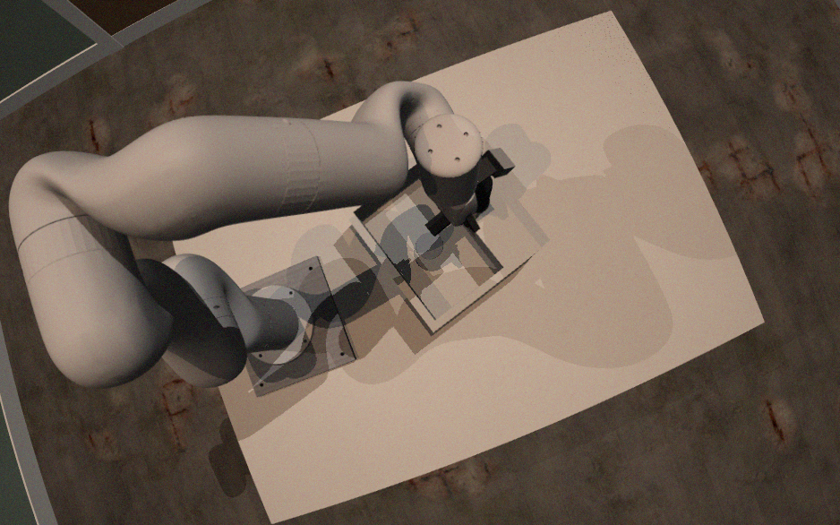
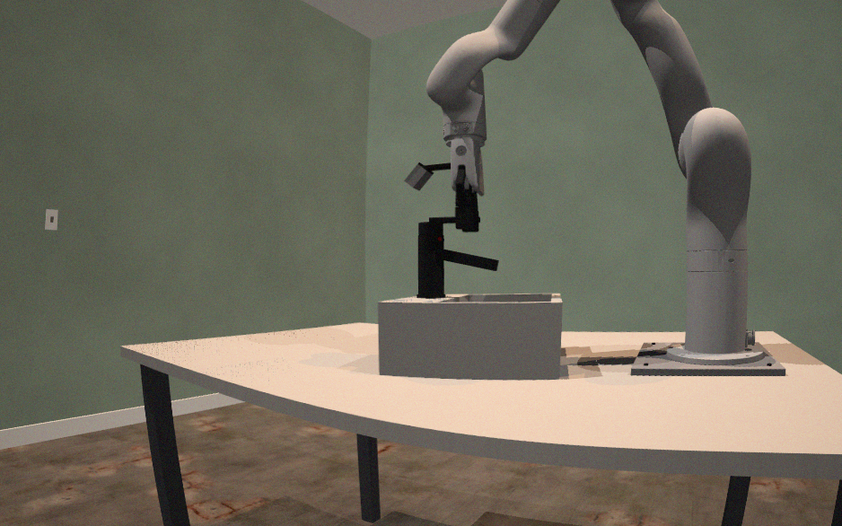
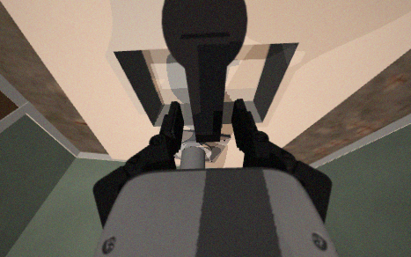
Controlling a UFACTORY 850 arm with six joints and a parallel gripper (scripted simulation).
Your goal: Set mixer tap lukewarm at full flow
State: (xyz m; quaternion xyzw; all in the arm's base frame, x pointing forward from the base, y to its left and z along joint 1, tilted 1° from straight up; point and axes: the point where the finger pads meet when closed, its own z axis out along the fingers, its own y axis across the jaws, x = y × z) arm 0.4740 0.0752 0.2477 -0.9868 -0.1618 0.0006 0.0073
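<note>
My gripper is now 2 cm short of the lever and 1 cm to the right of it. From my hand the other things lie so: black mixer tap 4 cm ahead, 2 cm to the left, 4 cm below; then grey sink basin 5 cm behind, 2 cm to the right, 22 cm below.
</note>
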